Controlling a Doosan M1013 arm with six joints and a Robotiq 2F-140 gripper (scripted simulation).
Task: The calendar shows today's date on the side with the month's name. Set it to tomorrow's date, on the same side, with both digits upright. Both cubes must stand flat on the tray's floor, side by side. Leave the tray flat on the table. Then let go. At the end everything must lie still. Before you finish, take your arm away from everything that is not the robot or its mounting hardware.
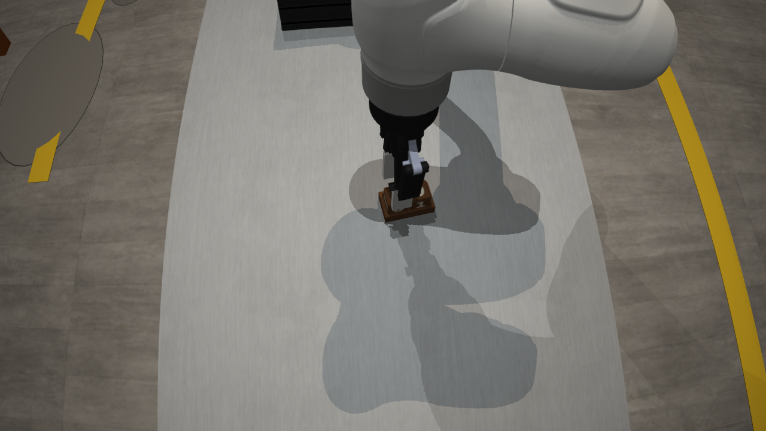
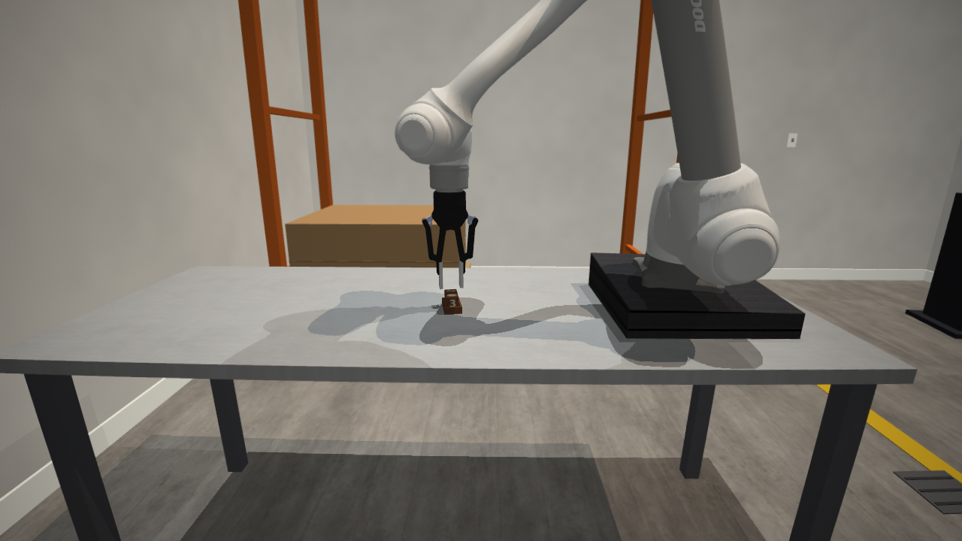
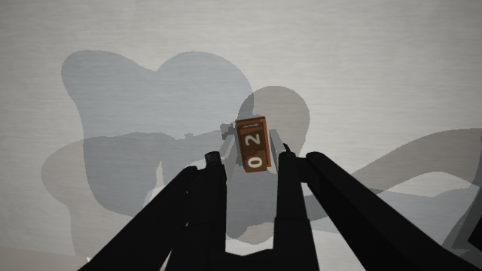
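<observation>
My gripper is now 7 cm above the brown calendar tray, 2 cm to the right of it and 1 cm past it.
</observation>
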